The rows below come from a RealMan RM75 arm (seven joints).
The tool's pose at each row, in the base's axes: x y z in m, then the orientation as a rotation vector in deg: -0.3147, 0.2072, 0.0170, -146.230, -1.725, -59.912; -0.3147, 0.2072, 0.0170, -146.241, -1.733, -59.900; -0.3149, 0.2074, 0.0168, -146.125, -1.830, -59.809; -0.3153, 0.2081, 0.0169, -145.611, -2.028, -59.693; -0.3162, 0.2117, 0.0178, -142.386, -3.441, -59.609; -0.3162, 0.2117, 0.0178, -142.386, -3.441, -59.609; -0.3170, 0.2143, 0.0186, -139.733, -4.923, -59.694; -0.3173, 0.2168, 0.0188, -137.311, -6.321, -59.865; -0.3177, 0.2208, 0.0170, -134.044, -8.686, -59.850; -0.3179, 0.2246, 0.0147, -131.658, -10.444, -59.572; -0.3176, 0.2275, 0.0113, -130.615, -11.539, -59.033
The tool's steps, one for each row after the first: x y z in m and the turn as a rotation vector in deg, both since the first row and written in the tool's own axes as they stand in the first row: 0.0000, 0.0000, 0.0000, -0.004, -0.012, -0.005; -0.0003, -0.0002, 0.0001, 0.151, -0.052, -0.011; -0.0006, -0.0009, 0.0000, 0.688, -0.013, 0.042; -0.0011, -0.0047, 0.0001, 3.897, 0.634, 0.073; -0.0011, -0.0047, 0.0001, 3.897, 0.634, 0.073; -0.0014, -0.0075, -0.0001, 6.563, 1.235, -0.186; -0.0018, -0.0099, 0.0005, 8.969, 1.850, -0.506; -0.0038, -0.0131, 0.0028, 12.395, 2.464, -1.252; -0.0060, -0.0159, 0.0055, 14.982, 2.735, -1.788; -0.0085, -0.0174, 0.0089, 16.323, 2.522, -2.155
